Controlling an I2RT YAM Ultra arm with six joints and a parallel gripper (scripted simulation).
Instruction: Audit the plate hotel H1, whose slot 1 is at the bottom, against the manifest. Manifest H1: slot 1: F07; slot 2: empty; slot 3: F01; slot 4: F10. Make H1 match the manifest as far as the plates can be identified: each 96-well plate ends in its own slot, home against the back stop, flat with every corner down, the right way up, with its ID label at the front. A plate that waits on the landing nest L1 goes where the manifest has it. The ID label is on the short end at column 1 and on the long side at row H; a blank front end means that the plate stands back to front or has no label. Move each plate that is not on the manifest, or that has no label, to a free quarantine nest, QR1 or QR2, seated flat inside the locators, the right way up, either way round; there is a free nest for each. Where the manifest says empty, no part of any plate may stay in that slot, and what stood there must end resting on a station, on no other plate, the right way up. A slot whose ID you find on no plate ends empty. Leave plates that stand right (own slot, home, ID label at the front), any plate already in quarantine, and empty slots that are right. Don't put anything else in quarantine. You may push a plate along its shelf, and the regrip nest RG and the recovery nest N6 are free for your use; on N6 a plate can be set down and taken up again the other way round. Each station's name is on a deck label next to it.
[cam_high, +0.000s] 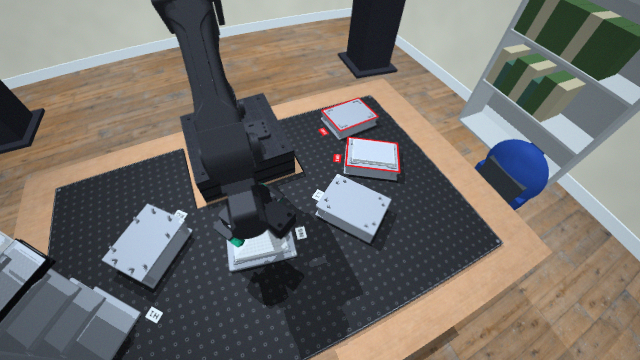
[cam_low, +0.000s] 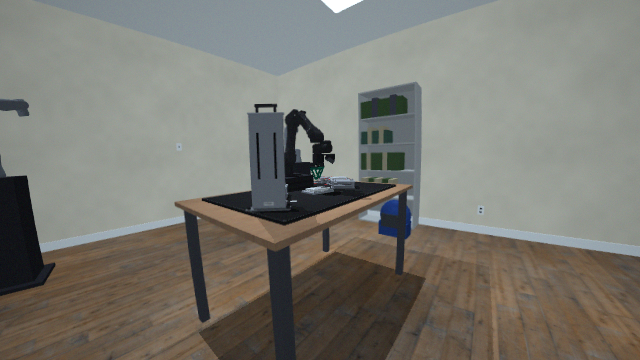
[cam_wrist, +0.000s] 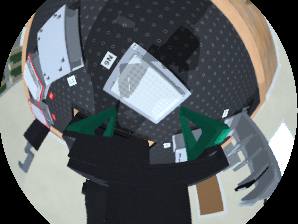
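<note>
Right now the N6 label is 1 cm ahead of my hand, 11 cm to the left of it and 9 cm below it. From my hand the other things lie so: plate hotel H1: 13 cm ahead, 43 cm to the right, 11 cm above; H1 deck label: 9 cm ahead, 27 cm to the right, 9 cm below; red-framed quarantine nest: 34 cm behind, 40 cm to the left, 5 cm below.
</note>
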